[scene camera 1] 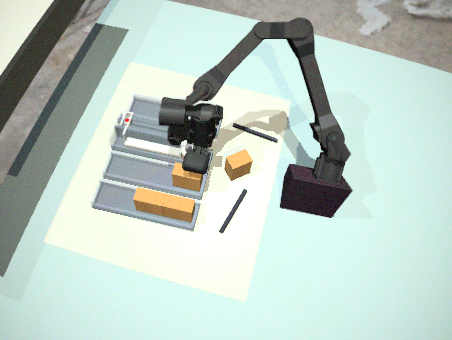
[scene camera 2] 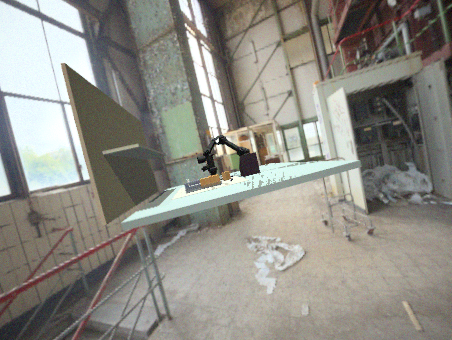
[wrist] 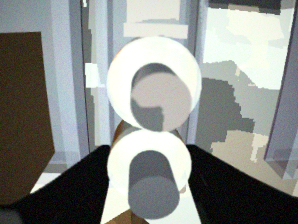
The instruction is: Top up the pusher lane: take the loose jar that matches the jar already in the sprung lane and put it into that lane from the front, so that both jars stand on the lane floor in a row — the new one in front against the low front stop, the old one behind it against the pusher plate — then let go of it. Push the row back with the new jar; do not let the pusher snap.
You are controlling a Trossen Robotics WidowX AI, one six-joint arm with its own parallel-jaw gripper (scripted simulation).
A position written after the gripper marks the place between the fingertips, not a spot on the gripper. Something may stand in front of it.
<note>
In view: the gripper (scene camera 1: 201,155), a white jar (wrist: 149,168), a white jar (wrist: 154,83), an orange box (scene camera 1: 174,207), a pale plate (scene camera 1: 129,142) and a lane (scene camera 1: 150,130).
The gripper shows as well in the wrist view (wrist: 147,153).
</note>
